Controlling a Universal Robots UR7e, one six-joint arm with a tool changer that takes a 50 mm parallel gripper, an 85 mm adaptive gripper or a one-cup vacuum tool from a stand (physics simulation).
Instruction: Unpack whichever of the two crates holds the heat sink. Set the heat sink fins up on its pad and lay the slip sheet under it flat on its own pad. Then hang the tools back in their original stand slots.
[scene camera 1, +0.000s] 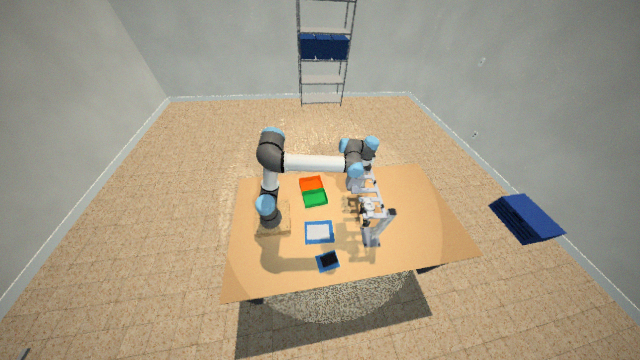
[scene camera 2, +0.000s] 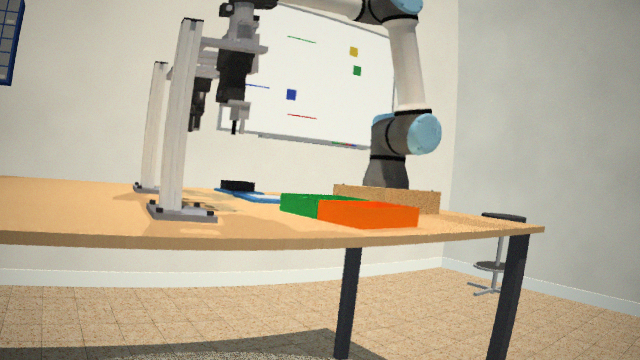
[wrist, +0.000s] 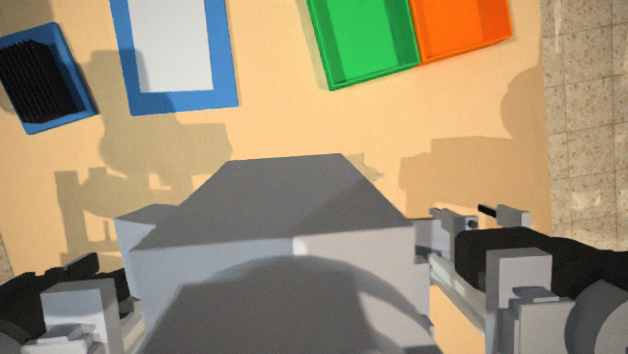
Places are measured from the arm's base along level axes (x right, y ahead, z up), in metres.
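Pixels of known places: arm's base, origin of its link: (scene camera 1: 271, 218) (scene camera 2: 385, 187).
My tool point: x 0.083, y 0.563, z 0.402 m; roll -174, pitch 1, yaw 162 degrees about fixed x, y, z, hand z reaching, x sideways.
Ahead of a thing's pixels: the offset from my tool point to its middle. "spot": to the spot under its first point.
The black heat sink {dx +0.305, dy -0.273, dz -0.444 m} (scene camera 1: 329, 259) (scene camera 2: 237, 185) (wrist: 37, 82) lies fins up on its small blue pad {spot: dx +0.260, dy -0.272, dz -0.459 m} (wrist: 72, 75). The white slip sheet {dx +0.101, dy -0.272, dz -0.458 m} (scene camera 1: 318, 231) (wrist: 172, 45) lies flat on the larger blue pad {spot: dx +0.099, dy -0.171, dz -0.459 m} (wrist: 200, 100). The green crate {dx -0.246, dy -0.189, dz -0.448 m} (scene camera 1: 315, 198) (scene camera 2: 299, 205) (wrist: 372, 35) and orange crate (scene camera 1: 311, 183) (scene camera 2: 370, 215) (wrist: 450, 25) show no contents. My gripper, the grey block-shaped vacuum tool {dx +0.008, dy -0.016, dz -0.091 m} (scene camera 1: 353, 181) (wrist: 280, 200), is at the stand between the two hanging finger grippers; its cup is hidden and nothing shows held. One finger gripper (scene camera 2: 233, 75) (wrist: 530, 250) hangs nearest scene camera 2, the adaptive gripper (scene camera 2: 199, 102) (wrist: 65, 285) farther off.
The tool stand has two upright posts, a nearer post {spot: dx -0.180, dy +0.237, dz -0.292 m} (scene camera 2: 177, 120) and a farther post {spot: dx +0.257, dy +0.093, dz -0.280 m} (scene camera 2: 152, 125). Its crossbar and holder arms are close around my tool. The crates stand side by side near the wooden arm base (scene camera 2: 387, 197). A whiteboard (scene camera 2: 325, 75) is on the wall.
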